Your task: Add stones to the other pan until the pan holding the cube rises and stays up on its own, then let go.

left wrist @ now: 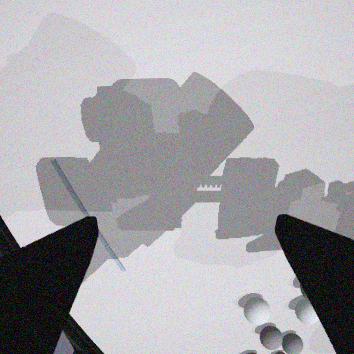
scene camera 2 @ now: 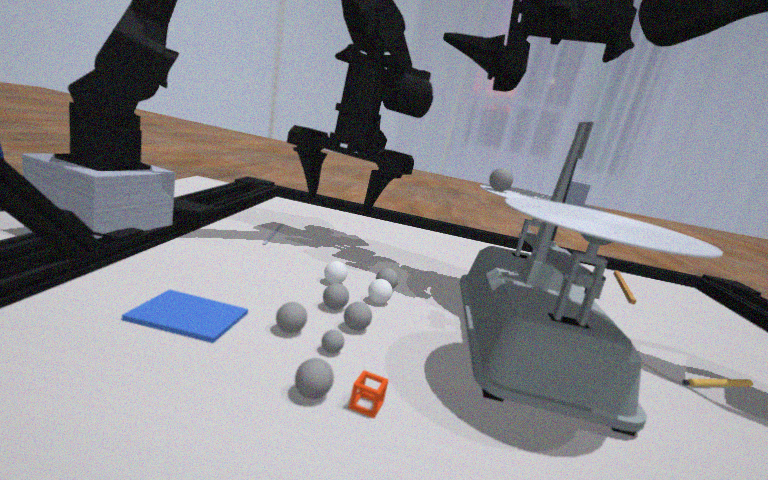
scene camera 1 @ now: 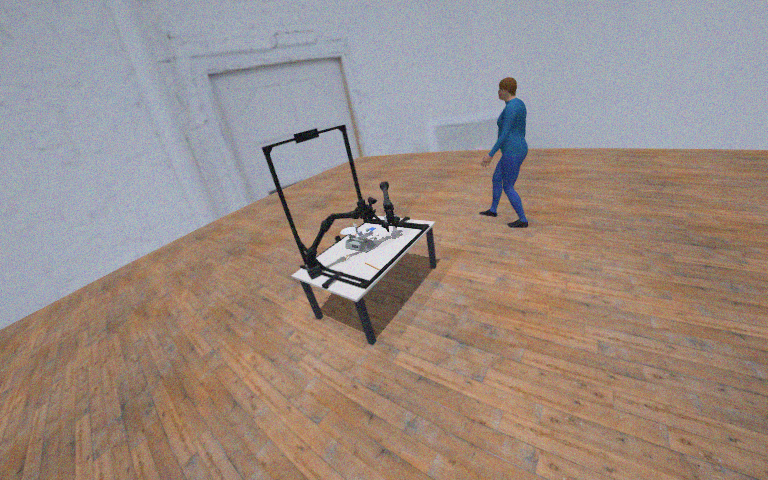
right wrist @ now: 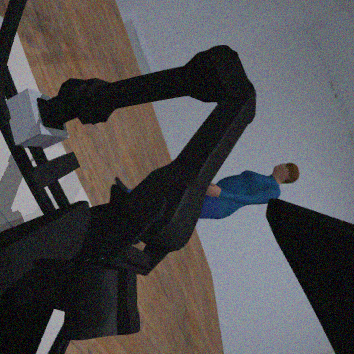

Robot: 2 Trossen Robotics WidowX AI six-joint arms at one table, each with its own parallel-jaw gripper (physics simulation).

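Places are measured from the left arm's base along level axes (x right, y back, z down), in millimetres.
Pixels of known places: left gripper, fingertip midpoint: (left wrist: 188,224) (scene camera 2: 338,205) (scene camera 1: 392,230); right gripper, fingertip midpoint: (scene camera 1: 376,204) (right wrist: 179,208); left arm's base, origin of the base link: (scene camera 2: 105,163) (right wrist: 49,114); right arm's base, origin of the base link: (scene camera 1: 312,266).
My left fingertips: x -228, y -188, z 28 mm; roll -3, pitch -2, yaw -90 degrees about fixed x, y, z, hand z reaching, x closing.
For each thing: its top centre in the pictures, then the offset to it from my left fingertips. "spot": a spot on its surface instead.
- balance scale, middle of its top: (scene camera 2: 593,123) (scene camera 1: 354,223) dx +121, dy -306, dz -173 mm
- grey-blue block, middle of its top: (scene camera 2: 576,181) dx +52, dy -312, dz -114 mm
- white stone, middle of its top: (scene camera 2: 337,261) (left wrist: 260,322) dx +144, dy -79, dz +32 mm
- large grey stone, middle of its top: (scene camera 2: 317,361) dx +345, dy -167, dz +32 mm
- small grey stone, middle of its top: (scene camera 2: 334,331) dx +284, dy -150, dz +40 mm
- orange open-frame cube, middle of its top: (scene camera 2: 371,381) dx +332, dy -205, dz +40 mm
- blue flat square, surface spot: (scene camera 2: 185,315) spot: dx +321, dy -25, dz +55 mm
- thin clear rod, middle of its top: (left wrist: 90,222) (scene camera 2: 274,232) dx +41, dy +79, dz +58 mm
The balance scale (scene camera 2: 549,350) (scene camera 1: 359,243) stands at the right in scene camera 2. Its near white pan (scene camera 2: 634,229) looks bare; a grey stone (scene camera 2: 501,179) rests on the far pan. A grey-blue block (scene camera 2: 578,193) shows behind the post; I cannot tell what it rests on. Several stones lie on the table, among them a white stone (scene camera 2: 335,272) (left wrist: 257,310), a large grey stone (scene camera 2: 314,378) and a small grey stone (scene camera 2: 332,341). An orange open-frame cube (scene camera 2: 368,394) lies beside them. My left gripper (scene camera 2: 340,200) (left wrist: 188,224) is open, above the table beyond the stones. My right gripper is open, high above the scale.
A blue flat square (scene camera 2: 185,315) lies left of the stones. A thin clear rod (scene camera 2: 274,234) (left wrist: 87,215) lies near the back. Yellow sticks (scene camera 2: 719,383) (scene camera 2: 624,286) lie at the right. Black rails (scene camera 2: 453,229) edge the table. A person (scene camera 1: 512,150) (right wrist: 242,194) stands away from it.
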